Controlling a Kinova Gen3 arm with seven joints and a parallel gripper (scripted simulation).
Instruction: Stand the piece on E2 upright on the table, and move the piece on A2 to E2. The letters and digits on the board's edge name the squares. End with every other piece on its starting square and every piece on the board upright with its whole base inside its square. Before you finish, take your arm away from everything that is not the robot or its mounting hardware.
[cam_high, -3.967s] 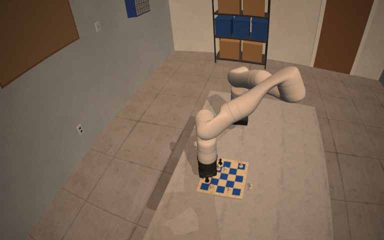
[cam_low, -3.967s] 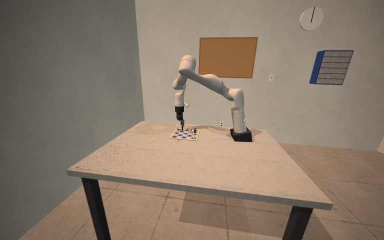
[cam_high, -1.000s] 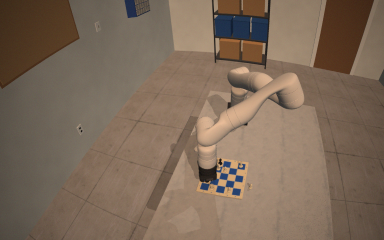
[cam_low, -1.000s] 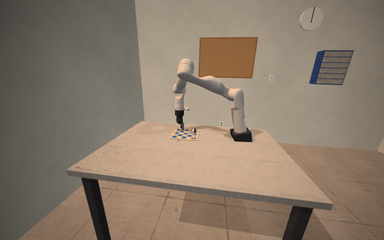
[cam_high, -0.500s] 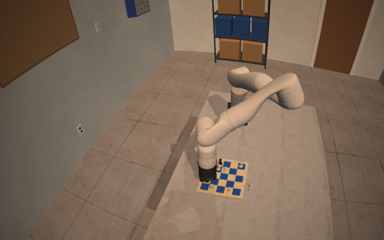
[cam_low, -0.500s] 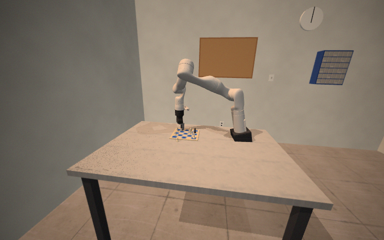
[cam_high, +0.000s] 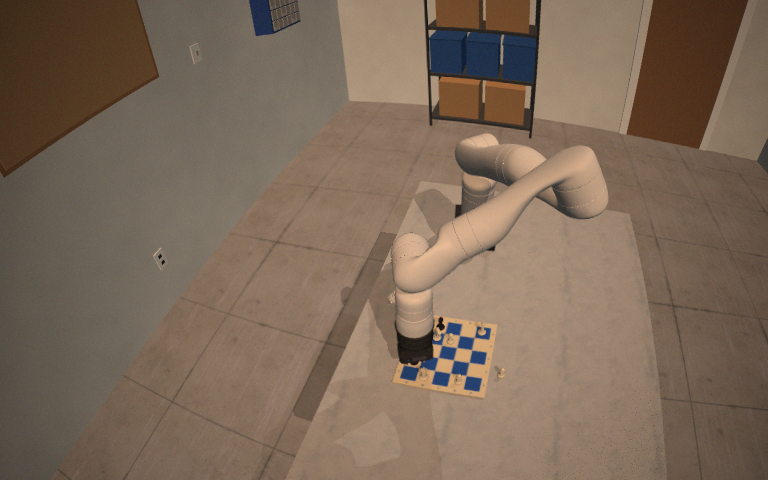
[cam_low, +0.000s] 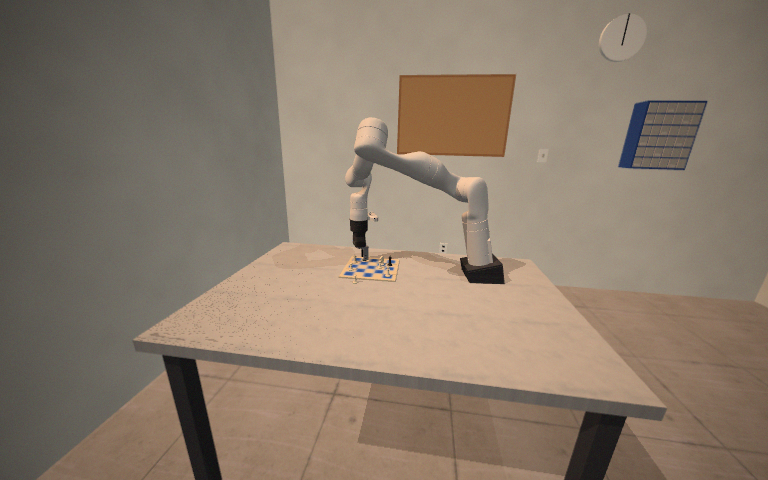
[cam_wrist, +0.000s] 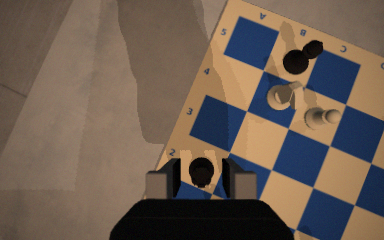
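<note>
My hand is 7 cm to the right of the chessboard, 5 cm past it and 3 cm above it.
</note>
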